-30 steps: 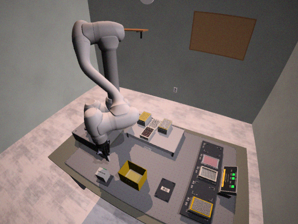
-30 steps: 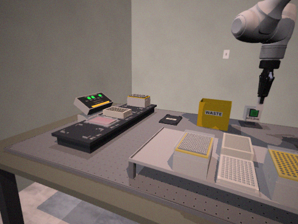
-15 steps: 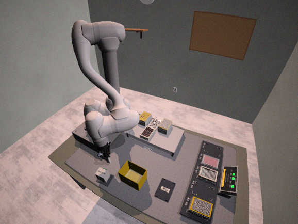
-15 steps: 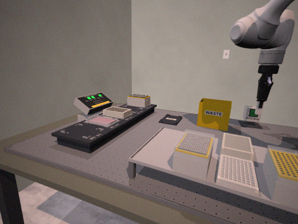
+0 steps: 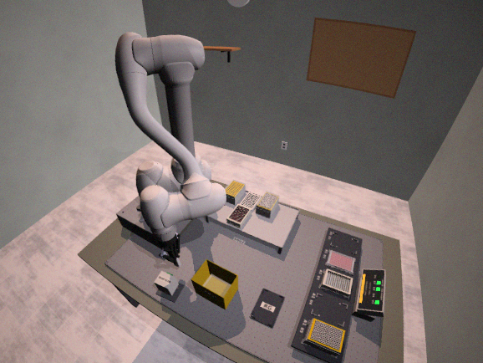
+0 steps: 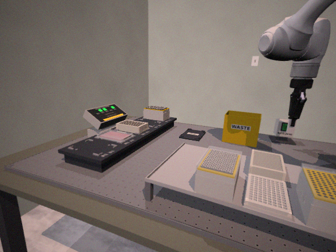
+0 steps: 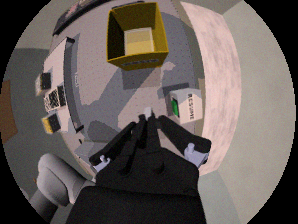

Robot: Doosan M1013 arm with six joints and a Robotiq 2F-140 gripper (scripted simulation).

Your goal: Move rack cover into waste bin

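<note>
Right now my hand is 60 mm to the left of the resume key, 20 mm above it and 10 mm short of it. Round my hand: shelf: 470 mm to the left, 130 mm ahead, 50 mm below; then yellow waste bin: 200 mm ahead, 60 mm below, 20 mm to the left; then regrip nest: 430 mm ahead, 100 mm below, 70 mm to the left.
</note>
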